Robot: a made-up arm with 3 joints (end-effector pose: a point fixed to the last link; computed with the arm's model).
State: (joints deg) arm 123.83 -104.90 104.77
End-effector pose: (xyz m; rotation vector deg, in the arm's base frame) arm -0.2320 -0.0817 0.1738 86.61 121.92 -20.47
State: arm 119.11 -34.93 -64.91
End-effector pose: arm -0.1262 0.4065 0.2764 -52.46 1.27 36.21
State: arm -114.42 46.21 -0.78
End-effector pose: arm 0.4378 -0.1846 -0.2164 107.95 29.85 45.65
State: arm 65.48 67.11 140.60
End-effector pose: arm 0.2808 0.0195 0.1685 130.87 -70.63 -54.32
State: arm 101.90 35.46 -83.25
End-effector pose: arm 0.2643 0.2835 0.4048 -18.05 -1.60 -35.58
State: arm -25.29 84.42 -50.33
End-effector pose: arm 0.4814 -0.2985 -0.0377 60.68 87.65 -19.46
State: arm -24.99 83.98 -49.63
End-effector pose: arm 0.4830 -0.2997 -0.0327 60.06 87.13 -19.03
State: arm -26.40 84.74 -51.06
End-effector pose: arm 0.4796 -0.2954 -0.0461 62.00 88.31 -19.30
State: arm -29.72 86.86 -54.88
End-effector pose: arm 0.4702 -0.2827 -0.0789 66.65 91.50 -20.42
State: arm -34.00 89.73 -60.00
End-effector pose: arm 0.4561 -0.2616 -0.1189 72.35 95.94 -22.15
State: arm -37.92 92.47 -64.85
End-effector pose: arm 0.4415 -0.2379 -0.1526 77.20 100.33 -24.02
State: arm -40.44 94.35 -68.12
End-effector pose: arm 0.4310 -0.2206 -0.1727 80.11 103.37 -25.47
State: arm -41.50 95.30 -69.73
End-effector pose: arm 0.4256 -0.2124 -0.1813 81.32 104.84 -26.36
